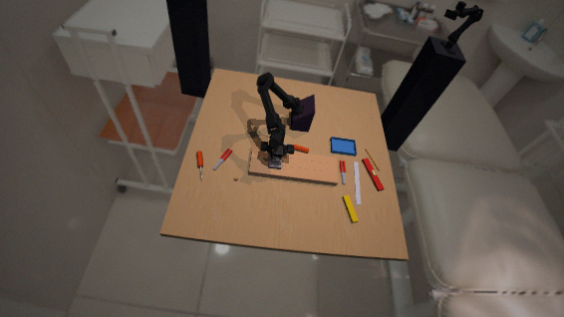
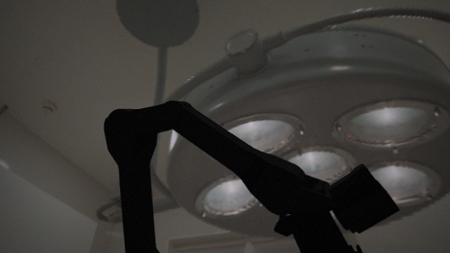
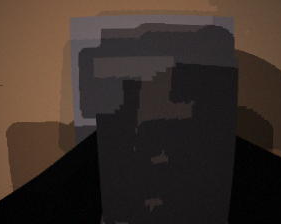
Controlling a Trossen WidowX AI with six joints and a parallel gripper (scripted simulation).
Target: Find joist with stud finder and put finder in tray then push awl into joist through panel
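Right now the green light is 4 cm behind my gripper tip and 3 cm above it. Round my gripper tip: brown-handled awl (18 cm behind, 1 cm to the right, 6 cm below); blue tray (25 cm behind, 42 cm to the left, 5 cm below); stud finder (2 cm behind, 2 cm above).
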